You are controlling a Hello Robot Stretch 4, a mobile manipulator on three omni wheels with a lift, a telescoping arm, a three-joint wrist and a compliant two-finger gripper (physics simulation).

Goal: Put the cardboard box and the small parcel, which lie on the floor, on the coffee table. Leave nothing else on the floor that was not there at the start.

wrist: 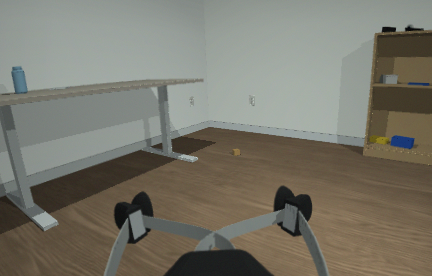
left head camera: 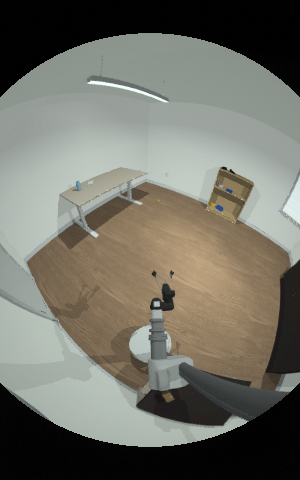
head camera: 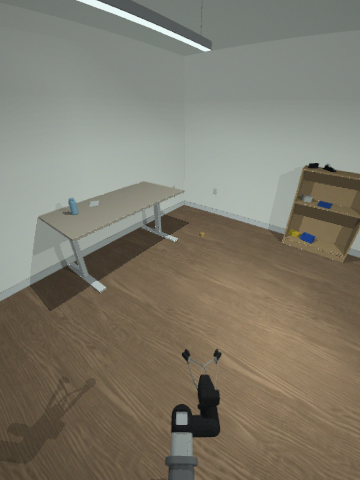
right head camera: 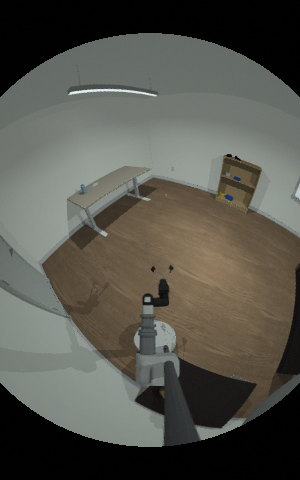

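Where they show: gripper, fingertip midpoint: [wrist: 213, 205] [left head camera: 162, 270] [head camera: 201, 350] [right head camera: 161, 265]; robot's base at its link origin: [left head camera: 149, 342] [right head camera: 155, 338].
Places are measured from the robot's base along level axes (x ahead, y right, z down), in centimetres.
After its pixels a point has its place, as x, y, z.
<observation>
My gripper [head camera: 202, 355] {56.5, 8.3, -65.8} [left head camera: 163, 273] {56.5, 8.3, -65.8} [right head camera: 162, 269] {56.5, 8.3, -65.8} [wrist: 213, 205] {56.5, 8.3, -65.8} is open and empty, held out over the floor. The dark coffee table [left head camera: 200, 410] {-74.6, 36.5, -42.2} [right head camera: 220, 400] {-68.6, 54.6, -42.2} stands behind and beside my base, low in both side head views. A small brown box [left head camera: 168, 396] {-46.5, 9.9, -47.2} lies on it, partly hidden by my arm; I cannot tell whether it is the parcel or the cardboard box. A tiny orange-brown cube [head camera: 202, 234] {267.4, 28.3, -1.3} [left head camera: 158, 200] {267.8, 29.6, -1.3} [right head camera: 166, 195] {267.2, 30.4, 0.0} [wrist: 236, 152] {266.6, 28.1, -0.2} lies on the floor far ahead, near the desk's far leg. No other box shows on the floor.
A long desk [head camera: 115, 205] {214.4, -75.1, -69.2} [wrist: 115, 88] {195.2, -51.3, -68.6} with a blue bottle [head camera: 73, 206] {190.4, -109.8, -78.5} [wrist: 19, 80] {190.4, -109.6, -77.3} stands along the left wall. An open bookshelf [head camera: 320, 249] {221.5, 182.8, -6.1} [wrist: 370, 100] {250.2, 143.7, -47.6} stands at the far right wall. A dark cabinet [left head camera: 292, 325] {-40.0, 193.5, -35.0} [right head camera: 292, 330] {-46.1, 196.3, -3.3} stands at the right. A door [right head camera: 30, 285] {30.8, -138.5, -57.9} is at the left.
</observation>
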